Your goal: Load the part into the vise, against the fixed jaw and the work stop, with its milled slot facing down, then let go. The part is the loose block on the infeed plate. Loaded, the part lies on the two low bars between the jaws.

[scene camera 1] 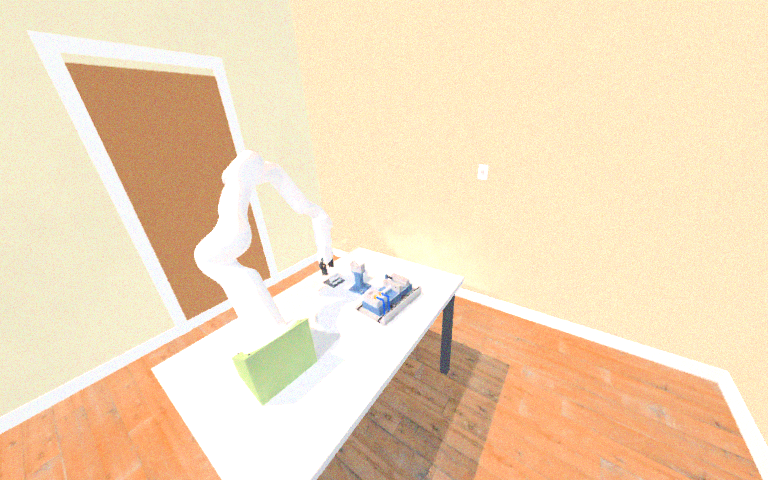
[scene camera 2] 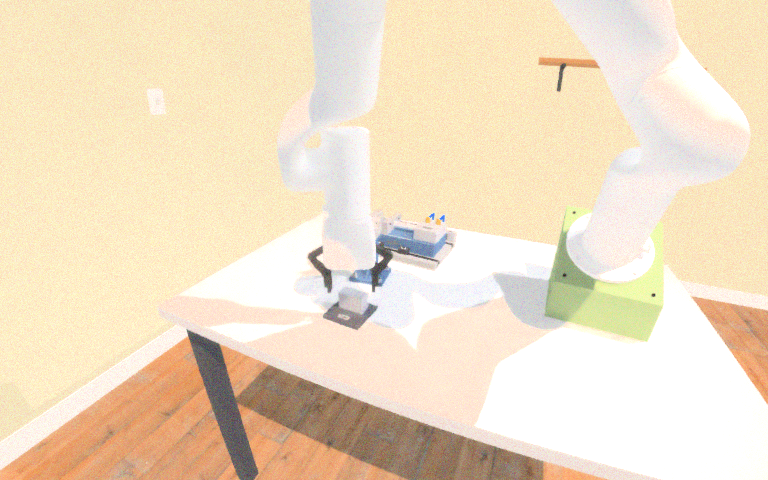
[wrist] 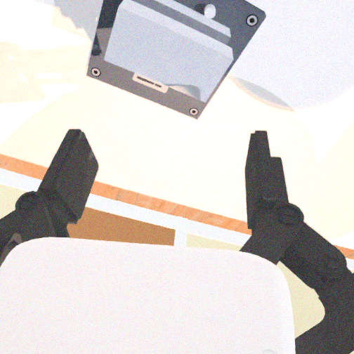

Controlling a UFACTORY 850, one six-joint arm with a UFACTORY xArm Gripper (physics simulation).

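The part (scene camera 1: 335, 277) (scene camera 2: 353, 300) (wrist: 165, 52) is a light grey block on the dark infeed plate (scene camera 2: 357, 322) (wrist: 115, 73). In the wrist view a darker band runs along its far side; I cannot tell whether this is the milled slot. My gripper (scene camera 1: 327, 268) (scene camera 2: 351, 290) (wrist: 166, 147) is wide open and empty, pointing down. It is above and close to the part; in the wrist view the part lies beyond the fingertips, not between them. The vise (scene camera 1: 402, 292) (scene camera 2: 416, 243) has a blue body and light jaws. The low bars and work stop are too small to make out.
A blue stand (scene camera 1: 358, 280) (scene camera 2: 370, 276) with a light head stands between the infeed plate and the vise. A light tray (scene camera 1: 396, 313) (scene camera 2: 424, 262) lies under the vise. Blue and orange pieces top one vise end. The arm's green base block (scene camera 1: 280, 362) (scene camera 2: 603, 311) stands on the table.
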